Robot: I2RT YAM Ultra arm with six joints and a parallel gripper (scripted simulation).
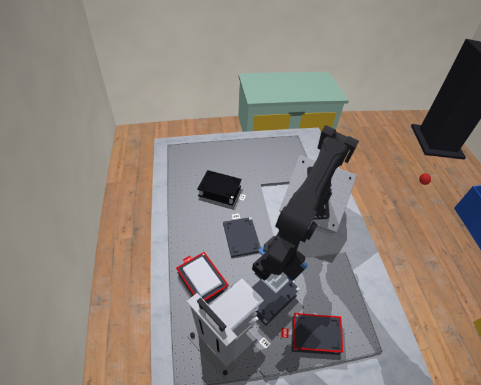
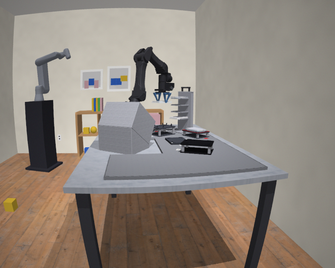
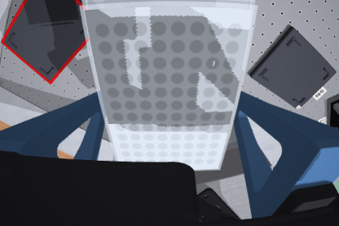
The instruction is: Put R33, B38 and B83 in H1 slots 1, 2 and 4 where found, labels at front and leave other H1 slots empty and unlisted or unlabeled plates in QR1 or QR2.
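The regrip nest RG is 190 mm below my hand. The rest, counted from my hand: RG label: 240 mm below, 80 mm to the right, 70 mm behind; then white 96-well plate: 130 mm to the left, 130 mm below, 120 mm ahead; then plate hotel H1: 190 mm to the left, 180 mm ahead, 80 mm below.
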